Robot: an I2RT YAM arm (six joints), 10 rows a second.
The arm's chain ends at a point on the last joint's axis. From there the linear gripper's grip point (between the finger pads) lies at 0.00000 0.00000 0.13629 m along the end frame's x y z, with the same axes.
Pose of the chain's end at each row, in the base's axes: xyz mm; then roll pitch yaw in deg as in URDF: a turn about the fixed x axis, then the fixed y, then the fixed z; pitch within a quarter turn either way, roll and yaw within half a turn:
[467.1, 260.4, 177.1, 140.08, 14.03, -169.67]
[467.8, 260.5, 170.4, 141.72, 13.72, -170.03]
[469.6, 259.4, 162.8, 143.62, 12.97, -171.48]
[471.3, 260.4, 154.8, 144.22, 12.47, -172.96]
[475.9, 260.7, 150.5, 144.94, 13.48, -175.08]
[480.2, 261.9, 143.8, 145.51, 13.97, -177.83]
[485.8, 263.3, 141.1, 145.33, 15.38, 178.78]
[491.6, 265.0, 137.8, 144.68, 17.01, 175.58]
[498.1, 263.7, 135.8, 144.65, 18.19, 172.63]
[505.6, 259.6, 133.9, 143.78, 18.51, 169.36]
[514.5, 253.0, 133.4, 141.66, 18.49, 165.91]
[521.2, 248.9, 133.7, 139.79, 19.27, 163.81]
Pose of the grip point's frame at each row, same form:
[476.3, 351.0, 75.7, 140.08, 14.03, -169.67]
[478.2, 348.1, 66.5, 141.72, 13.72, -170.03]
[482.0, 343.0, 55.9, 143.62, 12.97, -171.48]
[485.2, 342.4, 46.8, 144.22, 12.47, -172.96]
[495.1, 340.9, 42.0, 144.94, 13.48, -175.08]
[504.4, 340.0, 34.8, 145.51, 13.97, -177.83]
[517.2, 340.2, 33.0, 145.33, 15.38, 178.78]
[530.1, 341.1, 31.5, 144.68, 17.01, 175.58]
[542.6, 337.5, 30.2, 144.65, 18.19, 172.63]
[554.8, 332.3, 29.6, 143.78, 18.51, 169.36]
[568.0, 326.7, 32.0, 141.66, 18.49, 165.91]
[578.7, 323.8, 35.4, 139.79, 19.27, 163.81]

